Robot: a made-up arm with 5 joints. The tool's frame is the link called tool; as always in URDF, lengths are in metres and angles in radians. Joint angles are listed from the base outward.
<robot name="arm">
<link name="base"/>
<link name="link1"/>
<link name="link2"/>
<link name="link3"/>
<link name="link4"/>
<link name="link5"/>
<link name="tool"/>
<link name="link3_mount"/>
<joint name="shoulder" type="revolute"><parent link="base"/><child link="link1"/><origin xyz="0 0 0.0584"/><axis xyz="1 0 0"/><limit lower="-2.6" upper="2.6"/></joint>
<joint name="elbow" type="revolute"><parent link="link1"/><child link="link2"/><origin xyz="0.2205 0.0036 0.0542"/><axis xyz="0 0 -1"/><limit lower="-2.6" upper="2.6"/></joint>
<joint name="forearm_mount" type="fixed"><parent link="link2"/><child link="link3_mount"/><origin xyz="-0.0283 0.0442 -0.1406"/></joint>
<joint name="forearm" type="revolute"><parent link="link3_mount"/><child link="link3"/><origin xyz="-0.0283 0.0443 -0.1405"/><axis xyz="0 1 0"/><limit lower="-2.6" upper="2.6"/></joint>
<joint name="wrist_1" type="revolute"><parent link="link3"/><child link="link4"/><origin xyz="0.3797 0.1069 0.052"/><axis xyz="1 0 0"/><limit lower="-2.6" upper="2.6"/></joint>
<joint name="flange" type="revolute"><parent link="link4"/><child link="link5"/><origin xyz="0.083 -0.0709 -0.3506"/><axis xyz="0 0 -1"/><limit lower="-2.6" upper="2.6"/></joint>
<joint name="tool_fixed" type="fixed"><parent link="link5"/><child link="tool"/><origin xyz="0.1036 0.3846 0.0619"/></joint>
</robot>
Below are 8 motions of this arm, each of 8 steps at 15 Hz.
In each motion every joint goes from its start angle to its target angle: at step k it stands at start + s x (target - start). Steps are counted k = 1, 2, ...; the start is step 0. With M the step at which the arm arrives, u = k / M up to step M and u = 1 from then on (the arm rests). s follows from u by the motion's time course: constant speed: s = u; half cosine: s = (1 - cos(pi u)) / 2; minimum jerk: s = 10 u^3 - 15 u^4 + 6 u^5.
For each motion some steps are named. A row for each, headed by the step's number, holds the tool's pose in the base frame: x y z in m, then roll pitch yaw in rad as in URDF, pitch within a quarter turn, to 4 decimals.
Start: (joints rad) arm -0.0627 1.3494 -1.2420 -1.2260 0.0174
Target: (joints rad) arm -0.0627 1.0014 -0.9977 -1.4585 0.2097
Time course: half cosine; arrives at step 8
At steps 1, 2, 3, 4, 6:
1: 0.3503 -0.4166 0.2895 -1.2616 -1.3170 -1.3129
2: 0.3586 -0.4219 0.2860 -1.2735 -1.3100 -1.2898
3: 0.3722 -0.4293 0.2808 -1.2997 -1.2999 -1.2470
4: 0.3902 -0.4368 0.2746 -1.3418 -1.2884 -1.1850
6: 0.4288 -0.4467 0.2635 -1.4467 -1.2677 -1.0421

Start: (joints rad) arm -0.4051 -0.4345 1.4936 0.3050 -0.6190
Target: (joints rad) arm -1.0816 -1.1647 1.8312 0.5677 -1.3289
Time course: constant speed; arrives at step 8
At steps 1, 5, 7, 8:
1: -0.2102 0.1118 -0.5932 1.8147 1.3257 1.9892
5: -0.2966 -0.1665 -0.3331 2.7112 1.1426 2.8754
7: -0.2915 -0.2492 -0.1650 2.9514 1.0166 3.0505
8: -0.2780 -0.2728 -0.0777 3.0528 0.9552 3.1067

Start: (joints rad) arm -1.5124 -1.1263 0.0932 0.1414 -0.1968
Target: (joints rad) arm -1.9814 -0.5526 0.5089 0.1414 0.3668
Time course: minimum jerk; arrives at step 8
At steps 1, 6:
1: -0.1002 -0.4307 -0.5859 -1.4831 1.3031 -0.0862
6: 0.3120 -0.9007 -0.3230 -2.0319 0.0518 -0.5455

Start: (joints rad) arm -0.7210 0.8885 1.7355 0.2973 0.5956
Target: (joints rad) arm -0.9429 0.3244 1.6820 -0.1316 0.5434
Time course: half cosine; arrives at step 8
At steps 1, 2, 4, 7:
1: 0.3427 -0.2119 -1.0299 -0.9735 0.5298 -2.3327
2: 0.2967 -0.2331 -1.0268 -1.0098 0.4736 -2.2621
4: 0.1468 -0.3224 -0.9937 -1.1683 0.3033 -2.0473
7: -0.0302 -0.4726 -0.8900 -1.4542 0.1294 -1.7840

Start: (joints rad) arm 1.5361 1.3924 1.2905 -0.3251 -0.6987
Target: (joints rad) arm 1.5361 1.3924 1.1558 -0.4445 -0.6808
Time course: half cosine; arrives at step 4
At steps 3, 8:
3: 0.5135 0.6421 0.3441 2.4049 -0.0173 0.9571
8: 0.5083 0.6475 0.3370 2.3800 -0.0078 0.9632

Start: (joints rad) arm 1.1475 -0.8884 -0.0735 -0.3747 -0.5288
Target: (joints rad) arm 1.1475 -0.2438 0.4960 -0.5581 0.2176
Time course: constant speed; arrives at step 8
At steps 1, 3, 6, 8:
1: 0.1798 0.7247 0.2923 0.1668 -0.8892 0.9900
3: 0.2853 0.7924 0.2637 0.3994 -0.6217 0.7031
6: 0.4273 0.8731 0.1533 0.5172 -0.1807 0.4694
8: 0.4915 0.9106 0.0447 0.5172 0.1109 0.3594

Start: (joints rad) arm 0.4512 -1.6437 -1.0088 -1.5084 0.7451
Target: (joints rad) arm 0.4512 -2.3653 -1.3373 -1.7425 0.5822
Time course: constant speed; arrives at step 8
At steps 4, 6, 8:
4: 0.1709 0.1200 0.6216 1.8538 -0.8605 -1.4485
6: 0.1544 0.0545 0.6145 1.9364 -0.8237 -1.3957
8: 0.1589 -0.0031 0.6042 1.9992 -0.7936 -1.3225

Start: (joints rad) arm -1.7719 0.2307 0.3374 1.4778 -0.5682
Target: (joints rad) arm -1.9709 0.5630 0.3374 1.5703 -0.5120
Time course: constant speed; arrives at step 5
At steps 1, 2, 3, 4, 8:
1: 0.7357 -0.1100 -0.3012 -0.3679 -0.1904 0.2779
2: 0.7633 -0.1076 -0.2573 -0.4085 -0.2538 0.3008
3: 0.7874 -0.1013 -0.2123 -0.4507 -0.3151 0.3308
4: 0.8080 -0.0912 -0.1665 -0.4952 -0.3738 0.3680
8: 0.8248 -0.0771 -0.1206 -0.5424 -0.4293 0.4127

